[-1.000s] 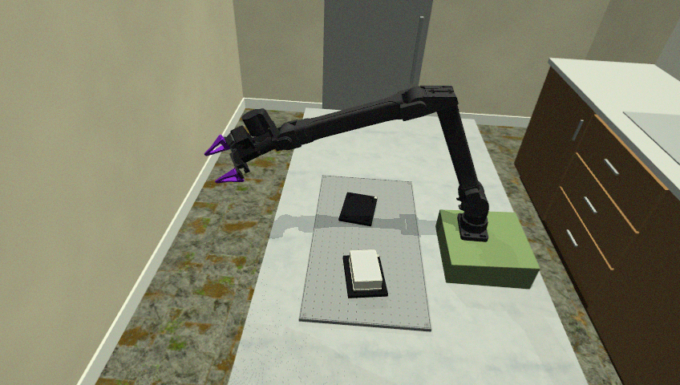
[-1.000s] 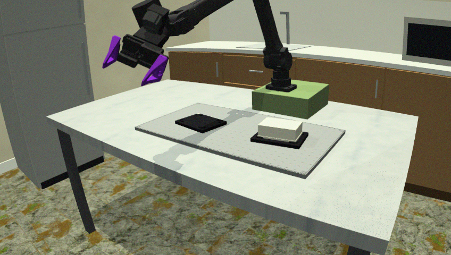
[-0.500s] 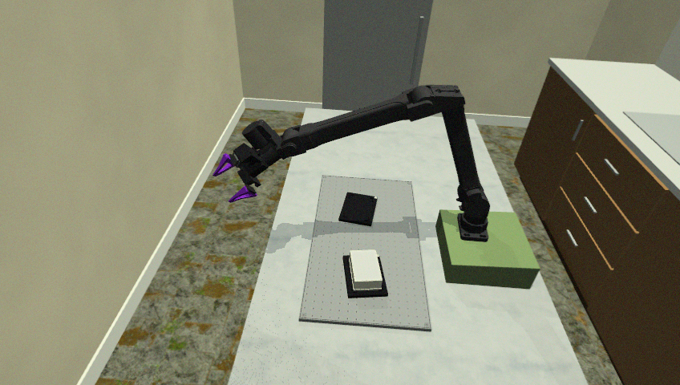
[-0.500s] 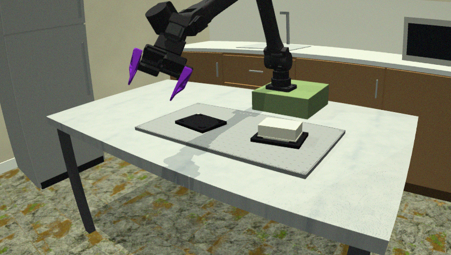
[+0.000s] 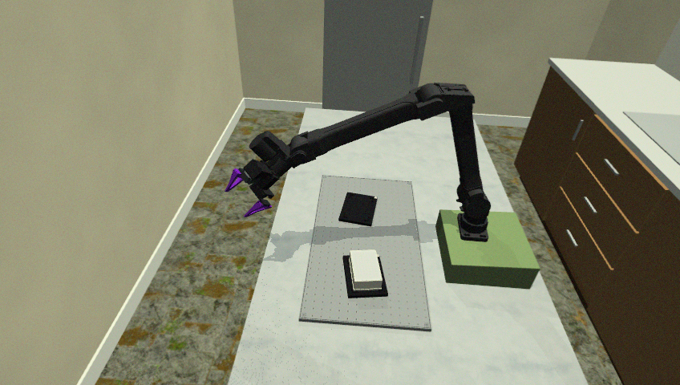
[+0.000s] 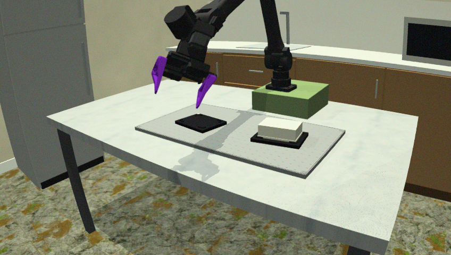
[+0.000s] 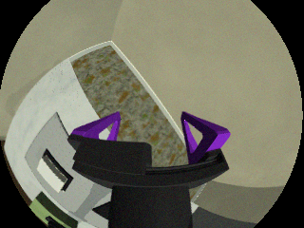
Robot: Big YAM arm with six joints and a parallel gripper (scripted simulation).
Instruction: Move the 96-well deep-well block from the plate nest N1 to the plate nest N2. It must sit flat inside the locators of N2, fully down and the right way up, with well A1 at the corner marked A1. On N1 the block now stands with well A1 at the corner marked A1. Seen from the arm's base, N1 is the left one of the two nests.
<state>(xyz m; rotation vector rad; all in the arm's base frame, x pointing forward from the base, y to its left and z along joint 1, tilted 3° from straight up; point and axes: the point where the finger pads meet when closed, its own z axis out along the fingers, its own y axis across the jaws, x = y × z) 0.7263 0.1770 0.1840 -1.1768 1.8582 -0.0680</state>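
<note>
Now: the white deep-well block 390 mm behind my hand, 190 mm below it and 20 mm to the left of it.
</note>
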